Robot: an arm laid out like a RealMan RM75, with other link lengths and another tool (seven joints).
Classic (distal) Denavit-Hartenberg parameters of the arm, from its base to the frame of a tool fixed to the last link. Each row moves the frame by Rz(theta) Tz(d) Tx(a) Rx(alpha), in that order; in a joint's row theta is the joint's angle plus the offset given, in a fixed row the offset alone. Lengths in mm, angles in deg.
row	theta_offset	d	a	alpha
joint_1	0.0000	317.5	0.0	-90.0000
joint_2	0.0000	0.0	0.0	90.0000
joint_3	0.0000	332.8	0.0	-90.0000
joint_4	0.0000	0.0	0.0	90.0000
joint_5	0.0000	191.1	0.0	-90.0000
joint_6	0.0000	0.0	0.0	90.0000
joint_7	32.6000	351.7	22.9	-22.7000
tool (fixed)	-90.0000	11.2	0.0	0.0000
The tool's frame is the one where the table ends.
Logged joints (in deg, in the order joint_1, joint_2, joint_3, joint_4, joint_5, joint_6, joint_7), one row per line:
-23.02 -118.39 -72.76 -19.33 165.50 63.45 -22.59
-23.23 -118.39 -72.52 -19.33 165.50 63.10 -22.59
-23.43 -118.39 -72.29 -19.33 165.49 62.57 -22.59
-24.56 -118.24 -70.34 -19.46 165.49 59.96 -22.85
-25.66 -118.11 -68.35 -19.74 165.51 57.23 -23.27
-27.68 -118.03 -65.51 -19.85 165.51 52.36 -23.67
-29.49 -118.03 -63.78 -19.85 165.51 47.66 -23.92
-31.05 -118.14 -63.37 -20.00 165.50 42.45 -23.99
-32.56 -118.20 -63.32 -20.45 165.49 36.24 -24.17
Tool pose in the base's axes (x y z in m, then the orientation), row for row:
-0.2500 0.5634 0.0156 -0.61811 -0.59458 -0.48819 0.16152
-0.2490 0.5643 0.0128 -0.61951 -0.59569 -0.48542 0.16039
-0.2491 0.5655 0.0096 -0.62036 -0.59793 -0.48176 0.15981
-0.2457 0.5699 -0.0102 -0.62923 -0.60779 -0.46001 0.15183
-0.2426 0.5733 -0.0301 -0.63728 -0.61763 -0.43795 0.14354
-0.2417 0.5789 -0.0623 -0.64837 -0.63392 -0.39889 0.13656
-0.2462 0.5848 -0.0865 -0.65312 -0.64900 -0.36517 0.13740
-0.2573 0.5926 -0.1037 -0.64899 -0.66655 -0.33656 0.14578
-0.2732 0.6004 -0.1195 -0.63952 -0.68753 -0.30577 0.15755
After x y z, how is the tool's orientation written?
As a quaternion, x y z w.
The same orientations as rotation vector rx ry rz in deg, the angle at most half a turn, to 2 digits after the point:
-101.10 -97.25 -79.85
-101.39 -97.49 -79.44
-101.56 -97.89 -78.87
-103.47 -99.95 -75.64
-105.28 -102.04 -72.35
-107.54 -105.14 -66.16
-108.27 -107.59 -60.54
-107.08 -109.98 -55.53
-104.83 -112.70 -50.12

